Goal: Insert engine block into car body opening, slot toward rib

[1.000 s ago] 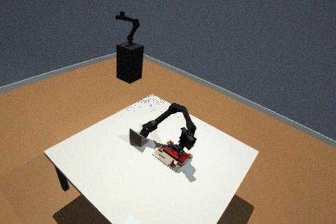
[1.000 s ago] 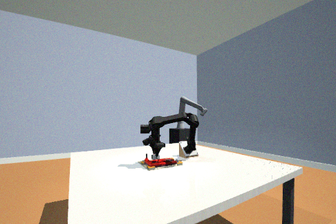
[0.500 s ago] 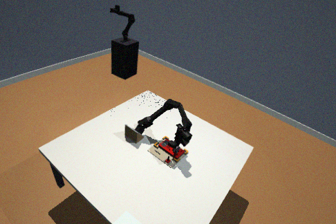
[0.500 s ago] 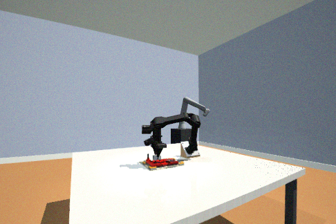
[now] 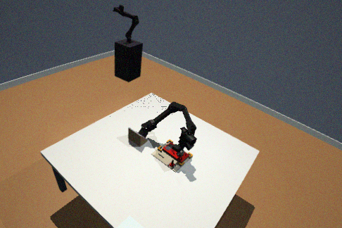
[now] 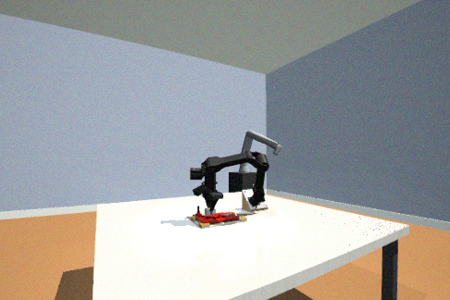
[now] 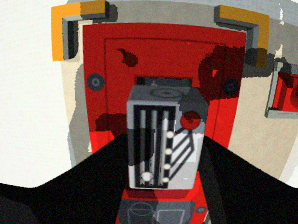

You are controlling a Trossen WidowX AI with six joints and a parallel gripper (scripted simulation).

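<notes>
Right now the upright peg is 12 cm to the right of my gripper tip and 3 cm below it. Round my gripper tip: engine block 1 cm below.
</notes>
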